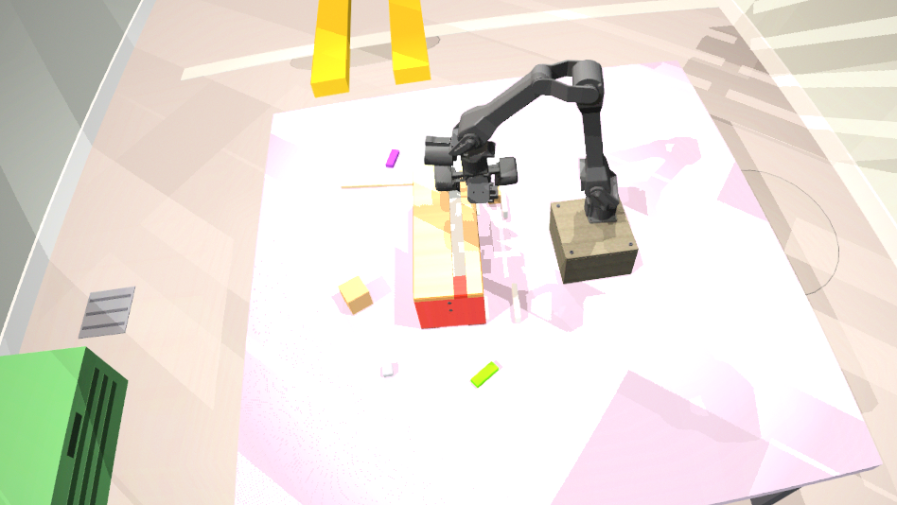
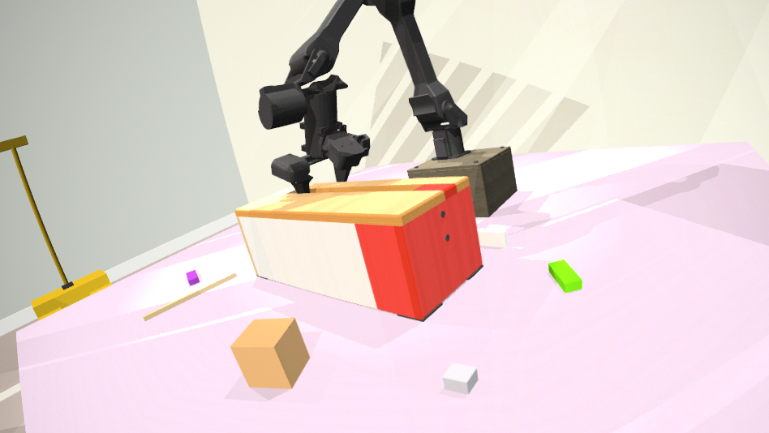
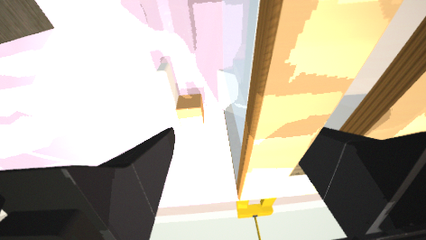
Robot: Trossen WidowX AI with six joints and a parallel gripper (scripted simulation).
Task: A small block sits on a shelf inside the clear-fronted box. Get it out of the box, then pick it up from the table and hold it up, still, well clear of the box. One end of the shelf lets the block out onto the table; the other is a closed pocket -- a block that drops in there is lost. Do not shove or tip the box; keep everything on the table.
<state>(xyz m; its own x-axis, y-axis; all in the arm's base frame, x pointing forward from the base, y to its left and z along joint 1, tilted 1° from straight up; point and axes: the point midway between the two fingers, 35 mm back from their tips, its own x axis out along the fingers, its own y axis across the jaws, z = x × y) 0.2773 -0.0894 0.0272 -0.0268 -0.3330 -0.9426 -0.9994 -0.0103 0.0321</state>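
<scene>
The orange block lies 40 mm behind my gripper tip, 40 mm to the right of it and 80 mm below it. Round my gripper tip: wooden box: 40 mm ahead, 120 mm to the left, 30 mm below; then thin stick: 270 mm ahead, 120 mm to the right, 90 mm below; then larger orange cube: 290 mm ahead, 230 mm to the left, 70 mm below.
</scene>
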